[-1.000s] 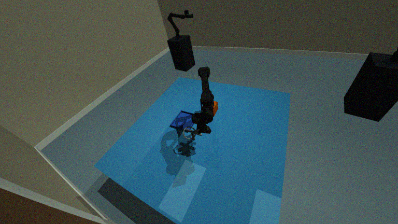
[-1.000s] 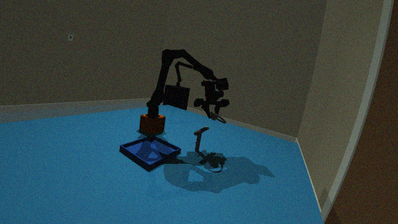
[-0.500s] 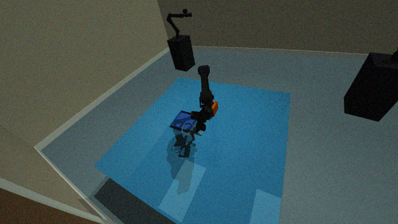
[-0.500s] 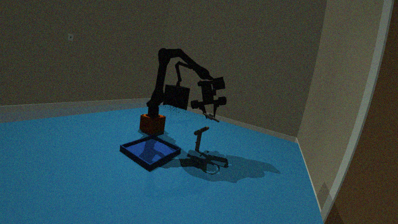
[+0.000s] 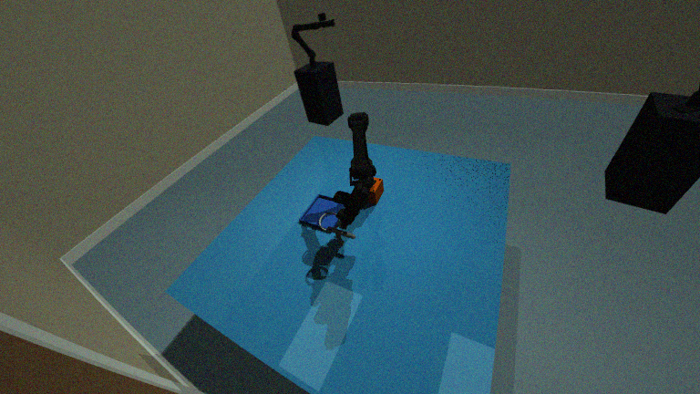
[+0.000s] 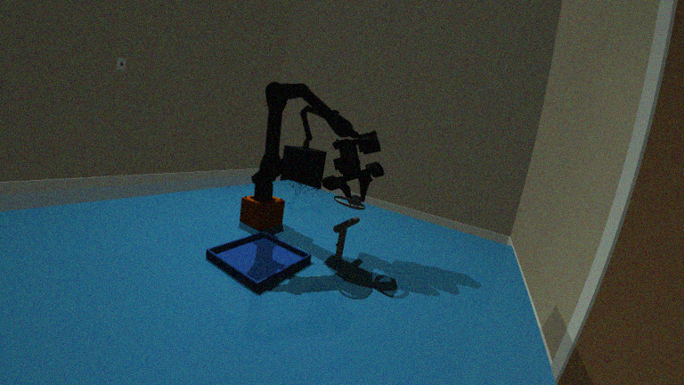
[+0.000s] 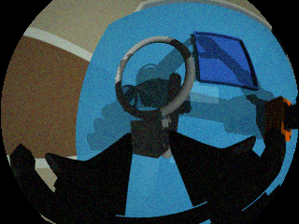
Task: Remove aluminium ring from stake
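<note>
My gripper tip is 5 cm to the left of the aluminium ring, 1 cm below it and 1 cm short of it. From my gripper tip the other things lie so: blue tray (24 cm to the right, 15 cm below, 11 cm behind).
</note>
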